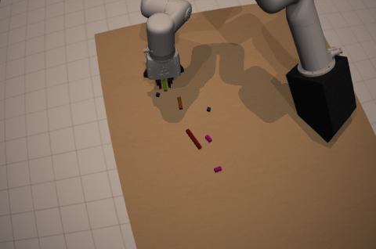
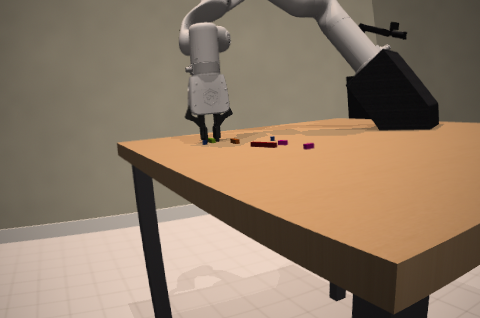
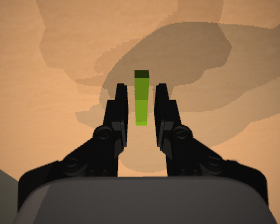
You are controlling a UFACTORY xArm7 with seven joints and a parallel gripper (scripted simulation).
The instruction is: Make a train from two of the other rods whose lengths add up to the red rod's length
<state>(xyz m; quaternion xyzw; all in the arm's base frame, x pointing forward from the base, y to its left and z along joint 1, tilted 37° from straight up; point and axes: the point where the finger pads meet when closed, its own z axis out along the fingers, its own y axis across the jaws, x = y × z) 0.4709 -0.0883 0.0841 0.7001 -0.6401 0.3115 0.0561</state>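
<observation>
My hand is 2 cm above the lime rod. The rest, counted from my hand: orange rod (8 cm to the left, 4 cm behind, 2 cm below); red rod (21 cm to the left, 5 cm behind, 2 cm below).
</observation>
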